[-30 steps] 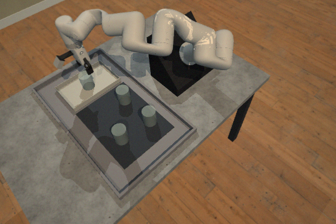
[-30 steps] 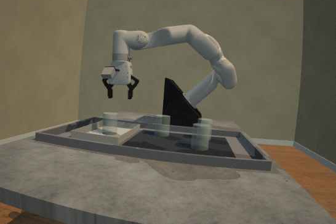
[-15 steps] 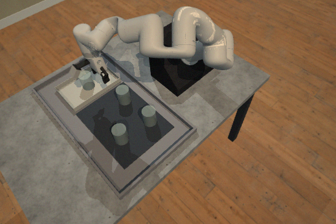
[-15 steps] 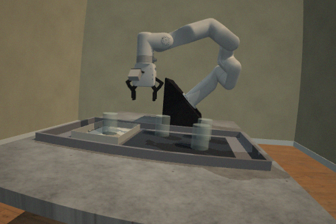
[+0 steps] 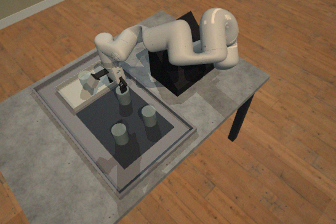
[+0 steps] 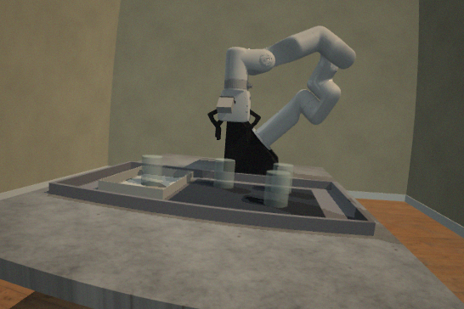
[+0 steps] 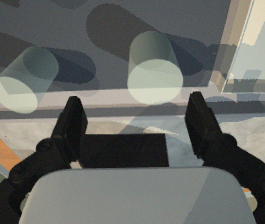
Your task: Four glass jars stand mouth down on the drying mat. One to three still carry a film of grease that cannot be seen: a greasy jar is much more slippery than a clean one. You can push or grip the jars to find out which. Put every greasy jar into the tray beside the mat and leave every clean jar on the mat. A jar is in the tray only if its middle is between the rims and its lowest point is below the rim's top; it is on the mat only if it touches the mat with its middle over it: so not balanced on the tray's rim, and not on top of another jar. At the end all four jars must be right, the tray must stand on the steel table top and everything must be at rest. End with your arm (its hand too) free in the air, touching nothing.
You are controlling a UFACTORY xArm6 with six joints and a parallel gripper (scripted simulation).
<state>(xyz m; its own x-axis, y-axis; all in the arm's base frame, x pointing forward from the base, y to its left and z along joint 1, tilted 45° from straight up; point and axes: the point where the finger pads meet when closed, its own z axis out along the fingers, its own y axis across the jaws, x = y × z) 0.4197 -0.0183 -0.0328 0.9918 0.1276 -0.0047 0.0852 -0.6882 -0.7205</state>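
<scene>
Right now my hand is 50 mm short of the dark mat, 80 mm to the right of it and 170 mm above it. The rest, counted from my hand: cream tray: 80 mm ahead, 240 mm to the right, 160 mm below.
</scene>
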